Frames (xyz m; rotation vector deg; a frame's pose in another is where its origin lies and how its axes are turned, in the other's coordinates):
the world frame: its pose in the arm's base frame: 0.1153 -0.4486 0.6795 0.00 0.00 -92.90
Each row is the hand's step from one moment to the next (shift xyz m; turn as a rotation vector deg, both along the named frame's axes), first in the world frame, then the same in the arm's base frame.
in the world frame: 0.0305 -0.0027 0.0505 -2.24 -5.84 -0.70
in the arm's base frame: -0.0042 -0.0303 0.0505 -5.72 2.53 -0.70
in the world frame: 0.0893 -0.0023 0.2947 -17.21 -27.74 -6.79
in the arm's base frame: -0.0068 -0.0891 0.2947 -26.83 18.59 -6.79
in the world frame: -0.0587 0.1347 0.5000 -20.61 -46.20 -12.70
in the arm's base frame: 0.1375 0.0518 0.5000 -45.10 22.92 -12.70
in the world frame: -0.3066 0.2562 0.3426 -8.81 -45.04 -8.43
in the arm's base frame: 0.2714 0.2932 0.3426 -44.54 11.08 -8.43
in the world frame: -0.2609 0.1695 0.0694 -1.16 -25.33 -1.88
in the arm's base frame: 0.1825 0.2520 0.0694 -25.24 2.44 -1.88
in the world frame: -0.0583 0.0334 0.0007 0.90 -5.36 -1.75
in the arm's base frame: 0.0363 0.0565 0.0007 -5.40 -0.63 -1.75
